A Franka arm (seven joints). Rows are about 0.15 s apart.
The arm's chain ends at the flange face. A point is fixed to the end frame.
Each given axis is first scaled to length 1.
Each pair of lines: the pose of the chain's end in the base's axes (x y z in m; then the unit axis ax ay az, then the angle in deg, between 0 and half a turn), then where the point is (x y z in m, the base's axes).
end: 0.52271 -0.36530 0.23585 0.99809 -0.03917 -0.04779 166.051
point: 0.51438 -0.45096 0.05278
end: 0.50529 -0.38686 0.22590 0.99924 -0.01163 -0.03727 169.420
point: 0.50437 -0.46149 0.03788
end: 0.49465 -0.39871 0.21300 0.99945 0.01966 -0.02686 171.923
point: 0.50105 -0.46449 0.02181
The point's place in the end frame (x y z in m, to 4 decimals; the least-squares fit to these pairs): 0.0148 0.0387 0.1980
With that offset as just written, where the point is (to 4 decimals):
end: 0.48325 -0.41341 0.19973 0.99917 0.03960 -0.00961 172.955
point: 0.4983 -0.4750 0.0076
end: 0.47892 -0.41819 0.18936 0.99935 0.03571 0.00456 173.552
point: 0.4990 -0.4776 -0.0029
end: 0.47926 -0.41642 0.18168 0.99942 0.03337 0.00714 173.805
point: 0.5001 -0.4751 -0.0108
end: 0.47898 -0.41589 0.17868 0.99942 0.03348 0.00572 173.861
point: 0.4993 -0.4744 -0.0139
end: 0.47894 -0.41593 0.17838 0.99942 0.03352 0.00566 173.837
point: 0.4992 -0.4745 -0.0142
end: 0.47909 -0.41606 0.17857 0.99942 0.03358 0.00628 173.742
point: 0.4996 -0.4749 -0.0139
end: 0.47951 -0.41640 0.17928 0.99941 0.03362 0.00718 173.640
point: 0.5004 -0.4756 -0.0130
